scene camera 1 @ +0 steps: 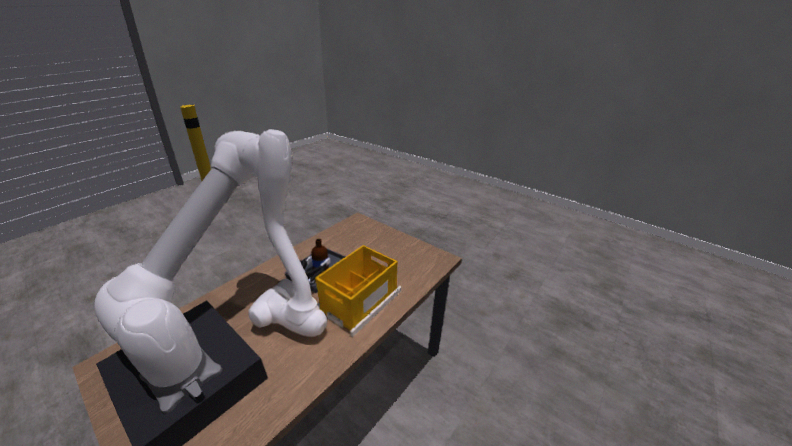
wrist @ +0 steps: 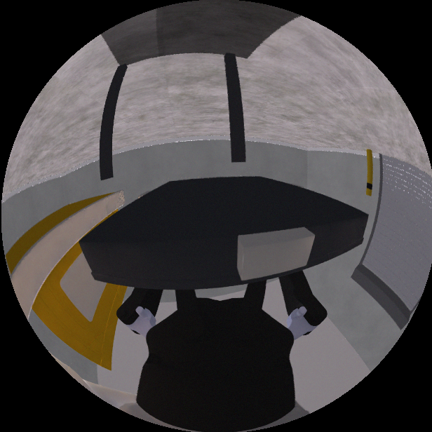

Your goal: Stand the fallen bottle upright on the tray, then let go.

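The brown bottle with a blue and white label is upright at the dark tray in the scene view. Its base is hidden, so I cannot tell if it touches the tray. The bottle does not show in the wrist view. The tray is dark. In the wrist view its wall, with a pale label, hides the fingertips. My gripper reaches in low and sideways from the robot's side and is shut on the bottle; its dark fingers are partly hidden by the arm in the scene view.
A yellow crate with dividers inside stands close beside the tray and the wrist, on a thin pale base. The wooden table's far edge lies beyond the crate. The arm's black mounting block is at the near end.
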